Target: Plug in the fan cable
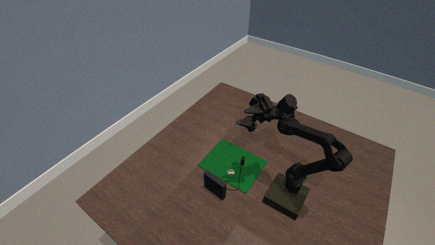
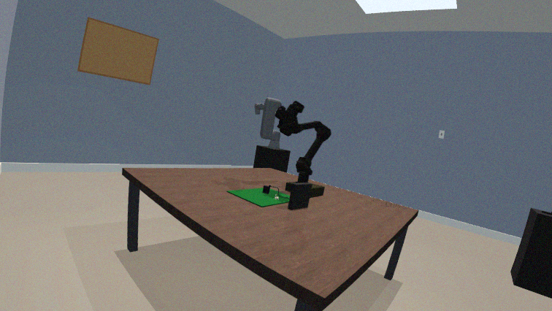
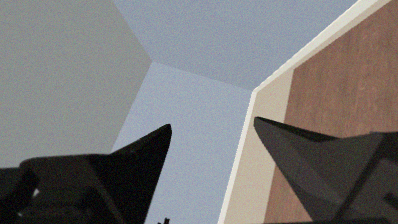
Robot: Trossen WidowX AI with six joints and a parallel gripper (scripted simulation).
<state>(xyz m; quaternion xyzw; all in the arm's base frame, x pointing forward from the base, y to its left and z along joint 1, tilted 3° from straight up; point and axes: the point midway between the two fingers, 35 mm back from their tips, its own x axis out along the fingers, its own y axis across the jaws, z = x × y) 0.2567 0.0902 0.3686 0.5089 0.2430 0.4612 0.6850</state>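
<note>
The dark fan plug lies 410 mm below my gripper tip, 110 mm to the right of it and 20 mm ahead of it. Also, from my gripper tip: white four-pin fan header: 430 mm below, 30 mm ahead, 20 mm to the right; then green board: 440 mm below, 80 mm to the right, 60 mm ahead; then black fan: 370 mm below, 110 mm to the left, 30 mm ahead.
</note>
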